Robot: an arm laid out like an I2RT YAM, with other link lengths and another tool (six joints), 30 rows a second.
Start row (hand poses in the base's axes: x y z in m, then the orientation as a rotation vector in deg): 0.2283 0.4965 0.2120 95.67 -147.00 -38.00
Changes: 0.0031 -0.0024 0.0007 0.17 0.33 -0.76; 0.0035 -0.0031 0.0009 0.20 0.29 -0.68; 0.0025 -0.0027 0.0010 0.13 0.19 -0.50; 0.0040 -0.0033 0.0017 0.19 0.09 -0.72; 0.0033 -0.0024 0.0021 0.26 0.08 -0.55; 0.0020 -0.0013 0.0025 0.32 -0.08 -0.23; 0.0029 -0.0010 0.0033 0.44 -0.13 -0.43
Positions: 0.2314 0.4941 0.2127 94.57 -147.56 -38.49; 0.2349 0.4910 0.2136 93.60 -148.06 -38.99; 0.2374 0.4883 0.2146 92.90 -148.44 -39.32; 0.2414 0.4850 0.2163 92.03 -149.10 -39.68; 0.2447 0.4826 0.2184 91.38 -149.61 -40.13; 0.2467 0.4813 0.2209 -91.12 149.71 40.49; 0.2496 0.4803 0.2242 -90.39 149.54 40.86
